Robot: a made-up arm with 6 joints. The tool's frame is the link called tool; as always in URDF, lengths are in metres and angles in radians. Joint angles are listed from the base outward.
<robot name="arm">
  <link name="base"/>
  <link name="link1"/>
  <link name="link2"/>
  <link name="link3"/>
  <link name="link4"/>
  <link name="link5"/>
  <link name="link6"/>
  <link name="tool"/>
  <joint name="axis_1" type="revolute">
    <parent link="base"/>
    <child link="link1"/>
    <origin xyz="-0.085 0.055 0.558" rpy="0 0 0"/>
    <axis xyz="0 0 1"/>
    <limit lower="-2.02" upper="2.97"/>
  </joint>
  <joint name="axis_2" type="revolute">
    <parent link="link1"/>
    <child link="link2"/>
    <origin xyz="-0.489 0.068 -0.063" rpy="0 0 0"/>
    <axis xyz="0 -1 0"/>
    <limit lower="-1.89" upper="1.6"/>
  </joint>
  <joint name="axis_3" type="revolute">
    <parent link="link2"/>
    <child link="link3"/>
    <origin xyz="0.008 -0.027 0.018" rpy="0 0 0"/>
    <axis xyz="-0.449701 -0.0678 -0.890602"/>
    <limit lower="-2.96" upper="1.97"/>
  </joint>
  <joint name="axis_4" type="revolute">
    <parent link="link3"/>
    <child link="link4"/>
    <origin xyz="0 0.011 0.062" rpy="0 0 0"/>
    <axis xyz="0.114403 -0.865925 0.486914"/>
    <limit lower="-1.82" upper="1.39"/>
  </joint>
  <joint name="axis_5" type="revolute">
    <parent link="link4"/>
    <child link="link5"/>
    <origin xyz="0.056 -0.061 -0.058" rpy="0 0 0"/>
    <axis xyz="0 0 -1"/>
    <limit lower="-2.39" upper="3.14"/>
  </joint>
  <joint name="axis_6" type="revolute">
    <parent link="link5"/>
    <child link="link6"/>
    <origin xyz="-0.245 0.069 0.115" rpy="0 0 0"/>
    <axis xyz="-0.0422 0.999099 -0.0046"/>
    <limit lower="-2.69" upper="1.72"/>
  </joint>
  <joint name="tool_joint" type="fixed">
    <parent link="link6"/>
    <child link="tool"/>
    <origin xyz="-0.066 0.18 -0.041" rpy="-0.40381 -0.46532 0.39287"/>
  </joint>
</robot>
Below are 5 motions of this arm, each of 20 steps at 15 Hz.
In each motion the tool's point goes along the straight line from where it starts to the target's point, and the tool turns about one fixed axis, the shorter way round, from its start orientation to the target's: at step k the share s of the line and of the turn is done. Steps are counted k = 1, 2, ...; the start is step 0. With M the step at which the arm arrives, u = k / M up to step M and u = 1 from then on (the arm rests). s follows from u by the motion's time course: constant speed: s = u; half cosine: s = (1 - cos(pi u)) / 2; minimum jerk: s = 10 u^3 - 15 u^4 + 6 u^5.
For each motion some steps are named. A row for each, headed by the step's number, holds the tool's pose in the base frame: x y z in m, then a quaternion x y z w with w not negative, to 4 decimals.
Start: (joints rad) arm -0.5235 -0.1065 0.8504 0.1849 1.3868 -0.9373
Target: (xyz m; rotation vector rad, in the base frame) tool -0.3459 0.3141 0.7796 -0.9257 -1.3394 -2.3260
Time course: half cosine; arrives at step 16
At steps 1, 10, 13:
1: -0.1390 0.1993 0.5199 -0.8020 -0.1211 -0.5671 0.1432
10: -0.2814 0.2783 0.6986 -0.4971 -0.3737 -0.7676 0.1553
13: -0.3283 0.3043 0.7575 -0.3717 -0.4428 -0.8016 0.1525

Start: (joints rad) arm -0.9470 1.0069 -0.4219 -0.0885 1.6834 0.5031
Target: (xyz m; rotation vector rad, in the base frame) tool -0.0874 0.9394 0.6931 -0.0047 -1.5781 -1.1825
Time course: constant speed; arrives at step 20
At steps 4, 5, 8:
4: -0.0704 0.7096 0.7706 0.0086 -0.4038 -0.7255 0.5572
5: -0.0714 0.7240 0.7658 0.0079 -0.4221 -0.7138 0.5589
8: -0.0746 0.7671 0.7513 0.0060 -0.4756 -0.6764 0.5623

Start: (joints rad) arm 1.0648 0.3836 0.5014 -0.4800 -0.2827 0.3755
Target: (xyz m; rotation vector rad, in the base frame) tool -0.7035 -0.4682 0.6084 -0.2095 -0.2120 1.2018
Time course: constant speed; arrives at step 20
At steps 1, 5, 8, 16, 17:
1: -0.7196 -0.3791 0.6028 -0.1140 -0.1169 0.4578 0.8739
5: -0.7162 -0.3979 0.6040 -0.1108 -0.1133 0.4807 0.8625
8: -0.7137 -0.4119 0.6049 -0.1084 -0.1106 0.4976 0.8535
16: -0.7069 -0.4494 0.6072 -0.1017 -0.1032 0.5417 0.8280
17: -0.7060 -0.4541 0.6075 -0.1008 -0.1022 0.5471 0.8246

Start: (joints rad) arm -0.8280 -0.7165 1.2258 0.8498 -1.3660 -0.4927
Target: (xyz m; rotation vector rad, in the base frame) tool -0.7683 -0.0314 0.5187 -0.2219 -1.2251 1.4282
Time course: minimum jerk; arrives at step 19
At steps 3, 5, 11, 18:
3: -0.6178 0.4961 0.7365 -0.1763 -0.1147 0.4066 0.8891
5: -0.6314 0.4486 0.7169 -0.1710 -0.1552 0.4316 0.8720
11: -0.7133 0.1615 0.5983 -0.1298 -0.3879 0.5567 0.7231
18: -0.7681 -0.0307 0.5190 -0.0952 -0.5245 0.6118 0.5844

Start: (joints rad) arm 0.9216 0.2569 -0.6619 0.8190 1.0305 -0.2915
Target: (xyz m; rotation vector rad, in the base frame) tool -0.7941 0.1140 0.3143 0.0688 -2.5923 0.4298
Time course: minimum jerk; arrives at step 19
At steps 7, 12, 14, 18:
7: -0.7529 -0.2501 0.5757 0.3566 -0.6466 0.2357 0.6318
12: -0.7793 -0.0169 0.4083 0.1521 -0.8789 0.1944 0.4082
14: -0.7875 0.0556 0.3562 0.0823 -0.9258 0.1754 0.3245
18: -0.7940 0.1133 0.3148 0.0260 -0.9537 0.1584 0.2545

